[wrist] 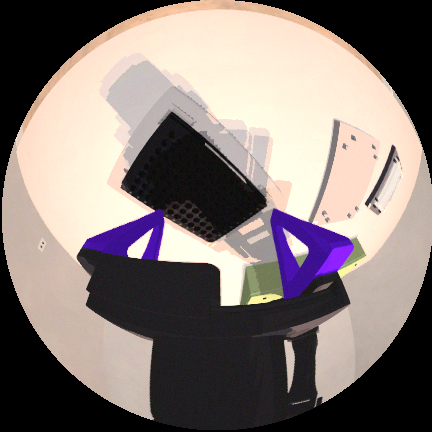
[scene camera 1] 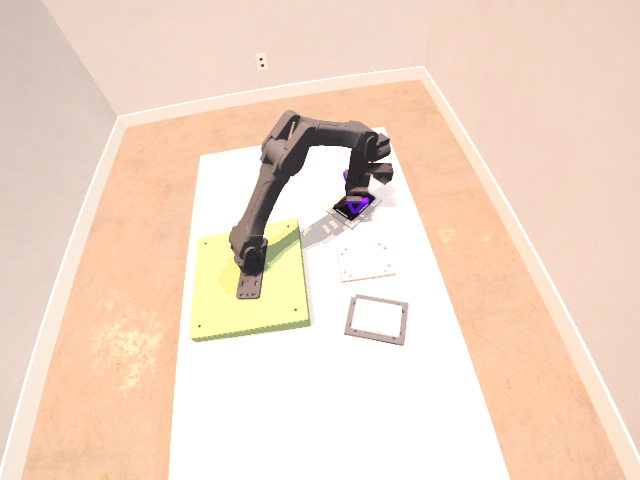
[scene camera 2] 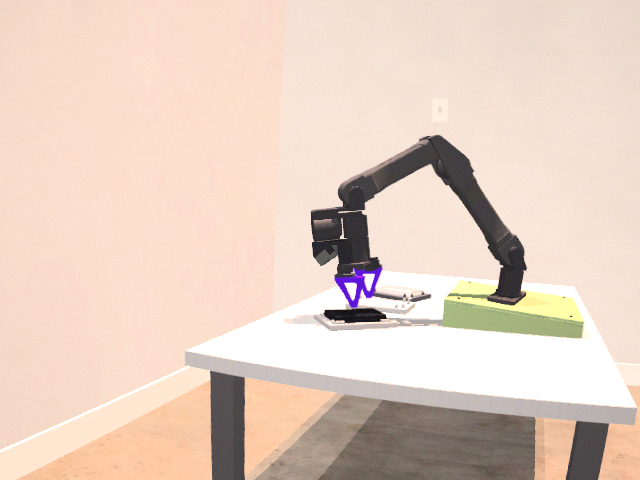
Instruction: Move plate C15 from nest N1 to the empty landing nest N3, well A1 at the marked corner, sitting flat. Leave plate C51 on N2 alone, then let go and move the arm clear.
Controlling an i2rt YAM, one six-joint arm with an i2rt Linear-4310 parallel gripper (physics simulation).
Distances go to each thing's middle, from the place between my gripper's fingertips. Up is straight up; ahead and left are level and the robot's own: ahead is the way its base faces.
The black perforated plate (scene camera 2: 359, 315) lies 10 mm ahead of my hand, 20 mm to the left of it and 30 mm below it.
